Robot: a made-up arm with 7 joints. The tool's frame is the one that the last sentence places. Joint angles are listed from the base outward.
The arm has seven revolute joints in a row. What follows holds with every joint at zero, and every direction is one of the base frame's.
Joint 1 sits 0.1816 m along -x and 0.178 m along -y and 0.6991 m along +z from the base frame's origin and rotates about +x.
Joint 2 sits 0.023 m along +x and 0.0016 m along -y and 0.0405 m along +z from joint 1 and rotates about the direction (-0.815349, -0.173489, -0.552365).
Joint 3 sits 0.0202 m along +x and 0.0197 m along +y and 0.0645 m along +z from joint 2 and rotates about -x.
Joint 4 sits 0.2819 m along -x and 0.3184 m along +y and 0.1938 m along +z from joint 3 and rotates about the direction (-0.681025, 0.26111, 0.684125).
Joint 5 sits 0.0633 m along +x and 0.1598 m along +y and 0.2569 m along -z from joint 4 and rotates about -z.
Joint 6 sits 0.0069 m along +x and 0.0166 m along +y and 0.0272 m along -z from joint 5 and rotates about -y.
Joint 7 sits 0.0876 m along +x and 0.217 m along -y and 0.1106 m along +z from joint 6 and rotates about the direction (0.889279, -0.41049, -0.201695).
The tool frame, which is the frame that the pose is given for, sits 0.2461 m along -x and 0.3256 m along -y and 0.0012 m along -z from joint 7; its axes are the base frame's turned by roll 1.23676, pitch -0.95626 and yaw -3.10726 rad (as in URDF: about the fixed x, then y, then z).
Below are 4 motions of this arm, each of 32 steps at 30 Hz.
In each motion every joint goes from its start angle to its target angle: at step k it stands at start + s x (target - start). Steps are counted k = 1, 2, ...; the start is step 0. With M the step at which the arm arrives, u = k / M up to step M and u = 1 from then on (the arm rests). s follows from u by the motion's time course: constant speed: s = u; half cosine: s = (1 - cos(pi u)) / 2; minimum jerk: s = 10 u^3 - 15 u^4 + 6 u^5.
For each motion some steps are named. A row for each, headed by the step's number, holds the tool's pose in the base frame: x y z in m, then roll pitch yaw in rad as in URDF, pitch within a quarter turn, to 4 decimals.
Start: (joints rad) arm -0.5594 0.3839 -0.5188 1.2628 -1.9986 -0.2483 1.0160
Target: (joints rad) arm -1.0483 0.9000 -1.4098 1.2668 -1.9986 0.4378 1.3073
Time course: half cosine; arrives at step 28
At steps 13, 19, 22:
13: -0.1365 -0.0853 0.2471 -1.0945 -0.2401 0.1755
19: -0.1538 -0.1282 0.2005 -1.0378 -0.2696 -0.0148
22: -0.1623 -0.1448 0.1816 -1.0140 -0.2682 -0.0758

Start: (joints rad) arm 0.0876 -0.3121 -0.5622 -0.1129 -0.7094 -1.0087 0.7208
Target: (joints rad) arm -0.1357 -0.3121 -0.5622 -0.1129 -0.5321 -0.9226 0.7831
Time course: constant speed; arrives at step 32
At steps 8, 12, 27, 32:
8: -0.2950 -0.1303 0.8076 -0.3765 -0.3056 -1.2567
12: -0.3081 -0.1263 0.8037 -0.4009 -0.3203 -1.2751
27: -0.3566 -0.1105 0.7903 -0.4829 -0.3826 -1.3490
32: -0.3726 -0.1047 0.7861 -0.5066 -0.4057 -1.3755

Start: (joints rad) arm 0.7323 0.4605 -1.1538 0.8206 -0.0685 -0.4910 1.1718
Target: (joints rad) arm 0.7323 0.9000 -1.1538 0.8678 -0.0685 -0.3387 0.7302
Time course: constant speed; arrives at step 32
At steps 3, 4, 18, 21, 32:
3: -0.4409 -0.0612 0.7389 -0.4184 0.1752 -2.1555
4: -0.4378 -0.0638 0.7359 -0.4019 0.1589 -2.1575
18: -0.4001 -0.1101 0.7097 -0.1762 -0.0779 -2.2062
21: -0.3934 -0.1215 0.7082 -0.1281 -0.1303 -2.2221
32: -0.3735 -0.1641 0.7154 0.0539 -0.3245 -2.2992

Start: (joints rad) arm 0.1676 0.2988 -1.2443 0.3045 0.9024 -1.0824 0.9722
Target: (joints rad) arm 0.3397 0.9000 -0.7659 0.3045 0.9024 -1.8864 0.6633
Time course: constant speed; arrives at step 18
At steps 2, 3, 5, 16, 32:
2: -0.7616 0.1411 1.0434 -1.5956 -0.3797 -2.0320
3: -0.7559 0.1496 1.0347 -1.6039 -0.3959 -2.0076
5: -0.7422 0.1654 1.0175 -1.6273 -0.4266 -1.9590
16: -0.6283 0.2212 0.9233 -1.8790 -0.5122 -1.7171
32: -0.6035 0.2248 0.9050 -1.9364 -0.5083 -1.6860

